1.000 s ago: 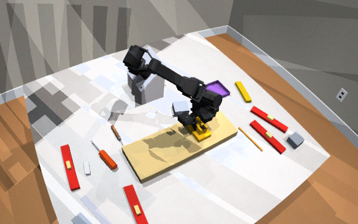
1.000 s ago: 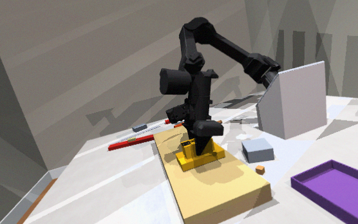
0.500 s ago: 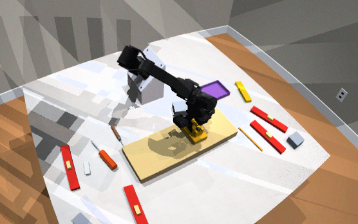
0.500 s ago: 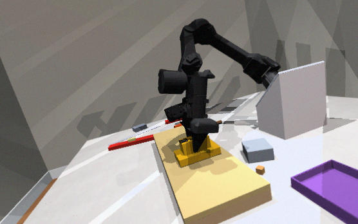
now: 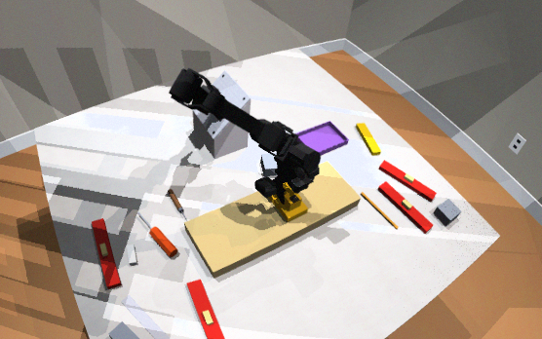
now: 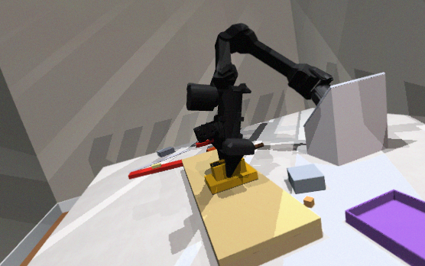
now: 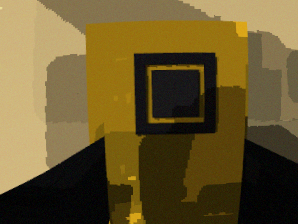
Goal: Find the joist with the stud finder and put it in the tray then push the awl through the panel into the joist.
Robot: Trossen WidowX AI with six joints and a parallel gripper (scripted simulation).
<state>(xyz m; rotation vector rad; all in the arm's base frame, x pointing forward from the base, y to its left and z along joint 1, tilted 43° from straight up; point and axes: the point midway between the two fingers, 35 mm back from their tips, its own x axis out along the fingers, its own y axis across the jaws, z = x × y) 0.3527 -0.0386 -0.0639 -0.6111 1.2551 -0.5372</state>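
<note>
My gripper tip is now 300 mm to the right of the purple tray, 190 mm past it and 50 mm above it. Round my gripper tip: yellow stud finder (20 mm above, 10 mm ahead); then small brown cube (140 mm to the left, 120 mm behind, 60 mm below); then pencil (260 mm to the left, 160 mm ahead, 60 mm below).
</note>
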